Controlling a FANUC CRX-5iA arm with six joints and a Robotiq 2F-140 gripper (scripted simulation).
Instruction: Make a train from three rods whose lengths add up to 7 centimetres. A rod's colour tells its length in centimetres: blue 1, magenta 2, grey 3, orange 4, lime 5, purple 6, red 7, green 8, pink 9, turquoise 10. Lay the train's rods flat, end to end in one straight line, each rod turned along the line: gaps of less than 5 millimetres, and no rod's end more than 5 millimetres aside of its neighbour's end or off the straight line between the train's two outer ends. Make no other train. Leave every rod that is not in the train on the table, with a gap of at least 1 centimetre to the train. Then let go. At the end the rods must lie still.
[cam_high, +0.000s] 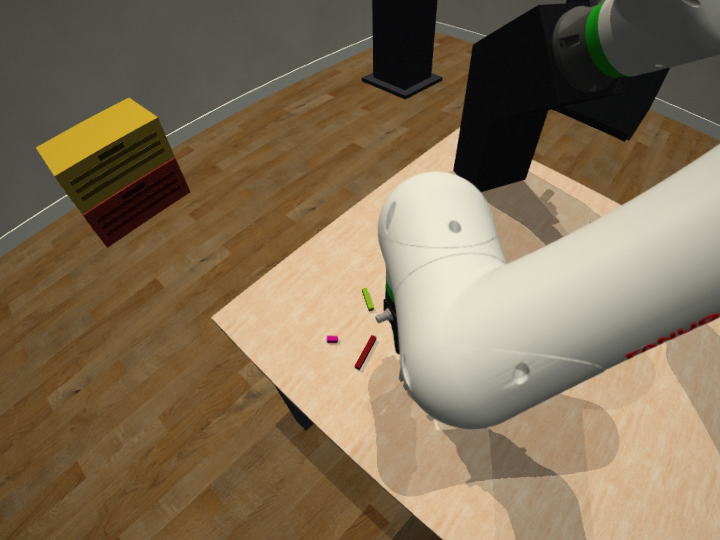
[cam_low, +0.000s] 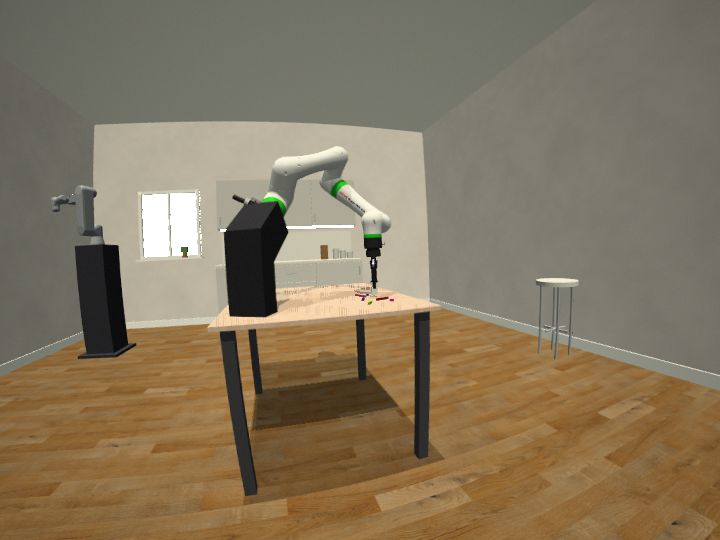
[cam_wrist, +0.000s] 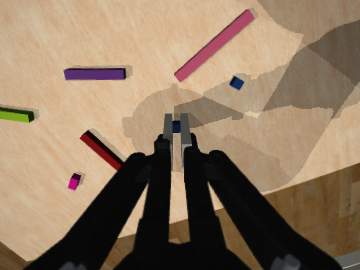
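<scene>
Now: hand 6 cm to the right of the pink rod, 6 cm past it and 4 cm above it. From my hand the other things lie so: red rod 10 cm to the right, 4 cm below, 1 cm ahead; blue cube 3 cm below; purple rod 8 cm behind, 6 cm to the right, 4 cm below.
</scene>
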